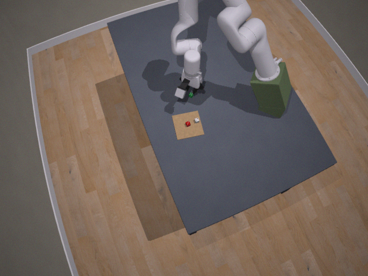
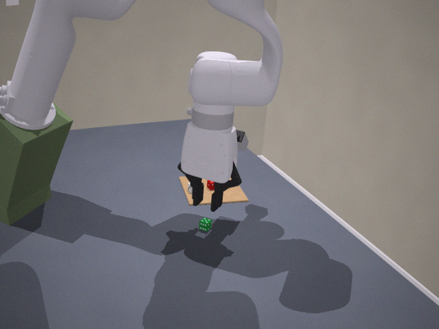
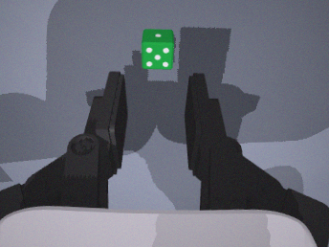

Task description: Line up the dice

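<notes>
Now: hand 6 cm above the green die. Also, from my hand: mat (13 cm to the left, 12 cm ahead, 7 cm below); red die (13 cm to the left, 12 cm ahead, 6 cm below); white die (14 cm to the left, 7 cm ahead, 6 cm below).
</notes>
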